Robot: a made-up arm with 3 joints. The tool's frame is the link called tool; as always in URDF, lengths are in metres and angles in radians. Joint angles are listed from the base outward. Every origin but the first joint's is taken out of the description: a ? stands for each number. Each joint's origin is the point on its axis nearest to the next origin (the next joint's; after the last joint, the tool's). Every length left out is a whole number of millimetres.
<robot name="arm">
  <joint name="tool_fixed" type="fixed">
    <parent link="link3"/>
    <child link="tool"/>
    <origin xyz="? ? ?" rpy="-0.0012 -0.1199 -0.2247"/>
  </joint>
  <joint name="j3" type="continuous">
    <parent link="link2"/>
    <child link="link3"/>
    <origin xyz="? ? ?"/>
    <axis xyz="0 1 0"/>
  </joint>
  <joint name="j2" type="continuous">
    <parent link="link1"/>
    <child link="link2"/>
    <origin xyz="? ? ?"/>
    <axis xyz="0 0 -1"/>
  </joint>
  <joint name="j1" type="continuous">
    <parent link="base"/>
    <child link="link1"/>
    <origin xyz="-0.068 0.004 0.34"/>
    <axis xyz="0 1 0"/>
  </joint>
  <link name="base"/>
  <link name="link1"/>
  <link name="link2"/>
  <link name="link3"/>
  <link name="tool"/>
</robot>
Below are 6 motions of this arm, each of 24 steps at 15 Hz.
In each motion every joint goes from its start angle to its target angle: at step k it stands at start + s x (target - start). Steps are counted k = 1, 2, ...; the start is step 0. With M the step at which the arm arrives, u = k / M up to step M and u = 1 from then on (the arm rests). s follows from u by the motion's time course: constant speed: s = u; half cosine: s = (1 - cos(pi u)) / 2; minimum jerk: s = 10 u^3 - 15 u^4 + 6 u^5.
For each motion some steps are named. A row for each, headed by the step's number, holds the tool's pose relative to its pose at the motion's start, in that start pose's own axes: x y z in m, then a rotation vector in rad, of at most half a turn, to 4 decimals.
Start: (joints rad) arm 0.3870 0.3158 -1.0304
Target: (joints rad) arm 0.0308 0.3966 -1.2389
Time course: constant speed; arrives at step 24
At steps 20, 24:
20: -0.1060 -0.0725 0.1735 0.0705 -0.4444 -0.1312
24: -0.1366 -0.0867 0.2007 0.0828 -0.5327 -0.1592

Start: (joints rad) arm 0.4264 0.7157 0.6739
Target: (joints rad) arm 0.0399 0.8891 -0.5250
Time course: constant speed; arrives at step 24
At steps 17, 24:
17: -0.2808 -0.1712 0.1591 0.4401 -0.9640 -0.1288
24: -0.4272 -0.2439 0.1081 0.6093 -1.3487 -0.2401

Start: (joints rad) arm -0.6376 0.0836 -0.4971
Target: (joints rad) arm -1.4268 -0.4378 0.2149
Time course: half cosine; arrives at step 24
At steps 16, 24:
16: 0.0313 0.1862 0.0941 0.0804 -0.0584 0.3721
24: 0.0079 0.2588 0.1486 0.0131 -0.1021 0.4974

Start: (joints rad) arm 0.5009 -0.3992 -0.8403
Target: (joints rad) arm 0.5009 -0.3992 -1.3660
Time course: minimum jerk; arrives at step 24
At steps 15, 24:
15: -0.0736 -0.0202 0.1215 0.0843 -0.3714 -0.0106
24: -0.1125 -0.0301 0.1588 0.1163 -0.5125 -0.0146

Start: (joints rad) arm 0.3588 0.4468 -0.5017
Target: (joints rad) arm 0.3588 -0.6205 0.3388
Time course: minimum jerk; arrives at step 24
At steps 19, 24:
19: -0.0798 0.5599 -0.3123 0.0699 0.7239 1.0165
24: -0.1117 0.5938 -0.3193 0.0496 0.7569 1.0960

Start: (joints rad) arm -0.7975 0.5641 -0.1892
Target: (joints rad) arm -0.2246 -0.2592 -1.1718
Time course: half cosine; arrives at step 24
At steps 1, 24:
1: 0.0006 0.0020 0.0006 0.0003 -0.0022 0.0037
24: 0.0009 0.2820 -0.0370 0.5732 -0.2441 0.6071

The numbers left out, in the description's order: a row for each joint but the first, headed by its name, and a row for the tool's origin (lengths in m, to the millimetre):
tool: 0.335 0 0.177
j3: 0.105 -0.337 0
j2: 0.017 0 0.063

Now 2 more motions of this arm.
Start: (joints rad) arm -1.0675 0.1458 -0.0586
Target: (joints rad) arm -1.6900 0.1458 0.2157
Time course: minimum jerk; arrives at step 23
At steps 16, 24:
16: -0.0796 -0.0434 0.1263 0.1354 -0.2603 -0.0125
24: -0.1006 -0.0534 0.1473 0.1628 -0.3133 -0.0129

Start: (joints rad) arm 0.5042 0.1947 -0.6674
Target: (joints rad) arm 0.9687 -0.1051 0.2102
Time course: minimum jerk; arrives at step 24
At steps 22, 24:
22: -0.1625 0.1399 -0.5607 -0.2090 1.3070 0.3389
24: -0.1650 0.1401 -0.5627 -0.2104 1.3135 0.3409

